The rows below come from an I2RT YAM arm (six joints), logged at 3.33 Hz.
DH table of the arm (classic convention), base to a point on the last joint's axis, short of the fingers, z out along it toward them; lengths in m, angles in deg. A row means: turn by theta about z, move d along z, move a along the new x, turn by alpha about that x. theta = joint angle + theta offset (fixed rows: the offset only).
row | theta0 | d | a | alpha
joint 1 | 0.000 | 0.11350 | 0.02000 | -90.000
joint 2 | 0.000 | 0.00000 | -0.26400 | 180.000
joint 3 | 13.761 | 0.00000 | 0.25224 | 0.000
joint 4 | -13.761 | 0.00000 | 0.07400 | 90.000
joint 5 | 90.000 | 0.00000 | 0.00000 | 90.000
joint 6 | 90.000 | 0.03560 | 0.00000 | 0.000
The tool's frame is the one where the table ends.
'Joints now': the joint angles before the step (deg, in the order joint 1, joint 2, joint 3, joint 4, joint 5, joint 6). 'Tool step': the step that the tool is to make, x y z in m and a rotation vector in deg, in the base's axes. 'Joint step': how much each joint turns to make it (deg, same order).
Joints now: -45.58 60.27 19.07 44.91 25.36 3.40
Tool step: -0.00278 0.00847 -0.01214 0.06 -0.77 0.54
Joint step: 1.17 -0.41 -3.43 3.26 0.67 0.60
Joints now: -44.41 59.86 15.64 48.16 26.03 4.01
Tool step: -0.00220 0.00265 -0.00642 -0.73 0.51 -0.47
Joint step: 0.19 0.54 -1.80 2.94 0.59 -1.03
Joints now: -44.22 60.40 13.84 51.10 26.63 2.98
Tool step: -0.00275 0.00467 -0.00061 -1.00 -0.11 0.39
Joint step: 0.40 -1.40 -1.23 0.92 -0.05 -0.72
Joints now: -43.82 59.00 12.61 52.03 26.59 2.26
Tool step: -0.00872 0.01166 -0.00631 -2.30 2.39 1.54
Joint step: 0.48 -3.92 -3.68 1.15 -1.42 -3.53
